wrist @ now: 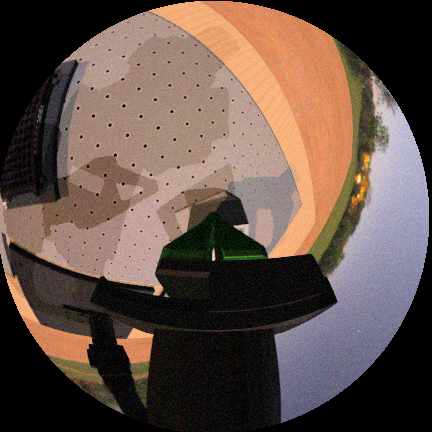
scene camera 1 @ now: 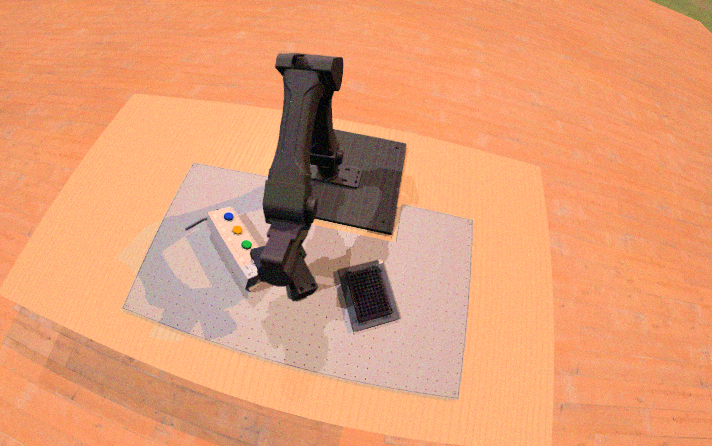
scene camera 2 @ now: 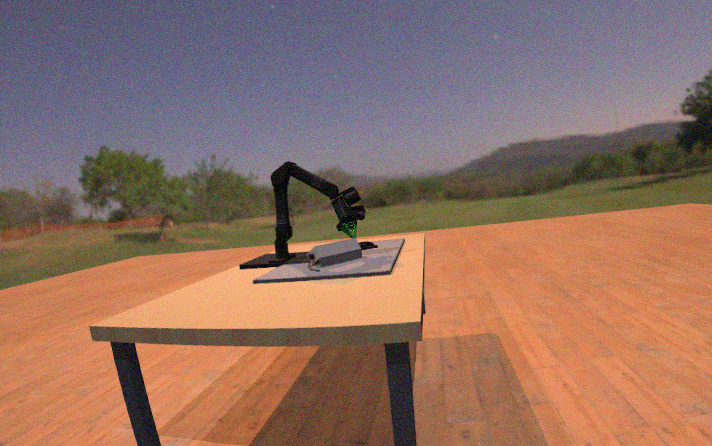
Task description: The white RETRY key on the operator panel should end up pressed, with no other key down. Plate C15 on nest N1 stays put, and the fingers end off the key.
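Pixels of known places: gripper, between the fingertips: (wrist: 213, 217); arm's base, origin of its link: (wrist: 99, 317) (scene camera 1: 328, 173) (scene camera 2: 282, 259).
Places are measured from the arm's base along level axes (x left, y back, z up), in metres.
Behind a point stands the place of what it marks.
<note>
The operator panel (scene camera 1: 242, 258) @(x -0.125, y -0.335, z 0.073 m) (scene camera 2: 336, 253) @(x -0.211, y -0.316, z 0.036 m) (wrist: 234, 209) @(x -0.094, y -0.384, z 0.049 m) is a pale sloped box on the perforated plate. Its blue (scene camera 1: 228, 216) @(x -0.209, y -0.236, z 0.067 m), orange (scene camera 1: 237, 230) @(x -0.169, y -0.267, z 0.066 m) and green (scene camera 1: 246, 244) @(x -0.132, y -0.297, z 0.066 m) keys show in scene camera 1. The white RETRY key is hidden and its state cannot be told. My gripper (scene camera 2: 353, 236) @(x -0.051, y -0.366, z 0.070 m) (wrist: 213, 217) @(x -0.051, y -0.366, z 0.070 m) is shut and empty, its green fingertips pointing down at the panel's end beyond the green key. Whether they touch it cannot be told. Dark plate C15 (scene camera 1: 369, 294) @(x 0.193, y -0.336, z 0.021 m) (wrist: 22, 145) sits flat on nest N1 (scene camera 1: 375, 324) @(x 0.224, y -0.403, z 0.007 m) (wrist: 51, 145) @(x 0.130, y -0.342, z 0.007 m).
The perforated plate (scene camera 1: 430, 315) @(x 0.361, y -0.353, z -0.004 m) (scene camera 2: 378, 265) @(x -0.337, y -0.498, z -0.004 m) (wrist: 165, 95) @(x 0.046, y -0.448, z -0.004 m) lies on the wooden table (scene camera 1: 509, 315) @(x 0.597, y -0.313, z -0.017 m) (scene camera 2: 262, 309) @(x -0.816, y -0.243, z -0.017 m). The dark arm base plate (scene camera 1: 362, 210) @(x 0.128, y -0.100, z -0.002 m) (wrist: 55, 295) @(x 0.113, y -0.063, z -0.001 m) is behind the work area. A short cable (scene camera 1: 195, 224) @(x -0.340, y -0.260, z -0.001 m) leaves the panel near the blue key. The arm covers part of the panel in scene camera 1.
</note>
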